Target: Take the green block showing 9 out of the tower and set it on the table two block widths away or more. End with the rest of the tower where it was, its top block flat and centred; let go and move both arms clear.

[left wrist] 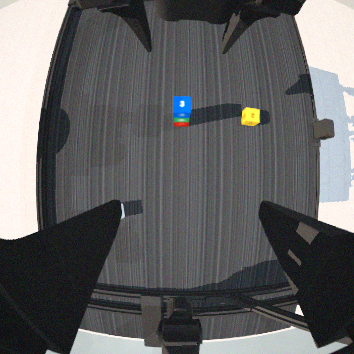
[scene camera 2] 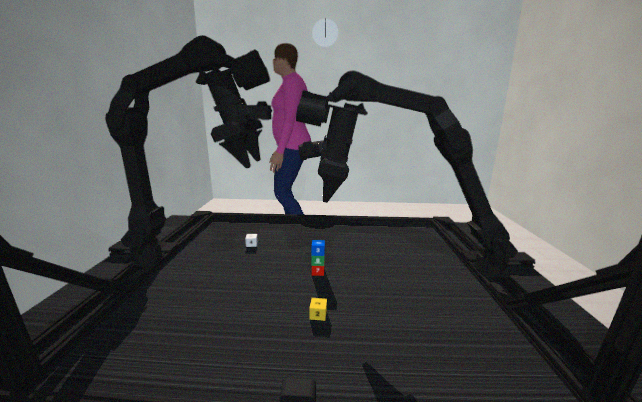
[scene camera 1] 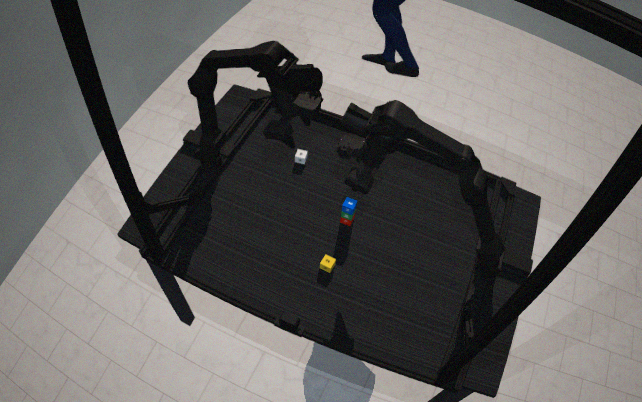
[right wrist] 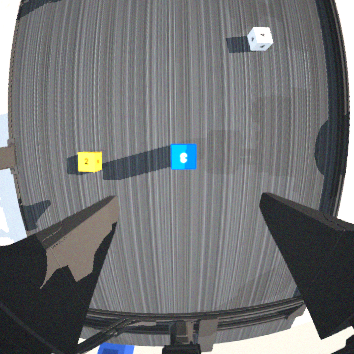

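Seen in the pictures: left gripper, fingertip midpoint: (left wrist: pixel 191 208) (scene camera 2: pixel 253 164) (scene camera 1: pixel 300 136); right gripper, fingertip midpoint: (left wrist: pixel 186 49) (scene camera 2: pixel 325 196) (right wrist: pixel 191 201); left arm's base, origin of the base link: (left wrist: pixel 179 306) (scene camera 2: pixel 147 260) (scene camera 1: pixel 211 163); right arm's base, origin of the base link: (scene camera 2: pixel 490 270) (scene camera 1: pixel 485 270) (right wrist: pixel 180 326).
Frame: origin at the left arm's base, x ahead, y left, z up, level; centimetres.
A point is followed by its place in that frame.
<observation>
The tower stands upright mid-table. Its blue block (scene camera 1: pixel 349 204) {y -0.2, x 46.6, z 6.7 cm} (scene camera 2: pixel 318 247) {y -1.3, x 46.7, z 6.2 cm} (left wrist: pixel 182 105) {y 0.1, x 46.3, z 6.7 cm} (right wrist: pixel 183 157) {y 0.3, x 46.7, z 6.7 cm}, showing 3, lies flat on top. The green block (scene camera 1: pixel 346 215) {y -1.3, x 46.6, z 2.7 cm} (scene camera 2: pixel 318 260) {y -1.4, x 46.7, z 2.5 cm} (left wrist: pixel 181 120) {y 0.2, x 45.0, z 1.9 cm} is in the middle; its number is too small to read surely. The red block (scene camera 1: pixel 345 221) {y -1.3, x 46.6, z -0.4 cm} (scene camera 2: pixel 318 270) {y -1.3, x 46.8, z -0.4 cm} (left wrist: pixel 181 124) {y 0.1, x 45.0, z -1.0 cm}, showing 7, is at the bottom. In the right wrist view the blue block hides the lower two. My left gripper (scene camera 2: pixel 253 163) {y 0.0, x 31.3, z 26.7 cm} (left wrist: pixel 191 208) {y 0.0, x 31.3, z 26.7 cm} is open, empty and high, left of the tower. My right gripper (scene camera 2: pixel 326 200) {y 0.0, x 48.2, z 19.1 cm} (left wrist: pixel 186 49) {y 0.0, x 48.2, z 19.1 cm} (right wrist: pixel 191 201) {y 0.0, x 48.2, z 19.1 cm} is open and empty, raised above tower height.
A yellow block (scene camera 1: pixel 327 263) {y -16.9, x 47.6, z 1.0 cm} (scene camera 2: pixel 318 309) {y -17.8, x 47.5, z 0.7 cm} (left wrist: pixel 250 116) {y -15.7, x 46.9, z 1.0 cm} (right wrist: pixel 90 161) {y -15.3, x 47.5, z 1.0 cm} stands on the table nearer the front in scene camera 2. A white block (scene camera 1: pixel 301 156) {y 14.2, x 25.2, z 1.0 cm} (scene camera 2: pixel 251 240) {y 13.7, x 25.1, z 0.2 cm} (right wrist: pixel 260 39) {y 14.7, x 25.9, z 1.0 cm} stands back left of the tower. Dark frame rails run along the table's sides. A person stands beyond the table.
</observation>
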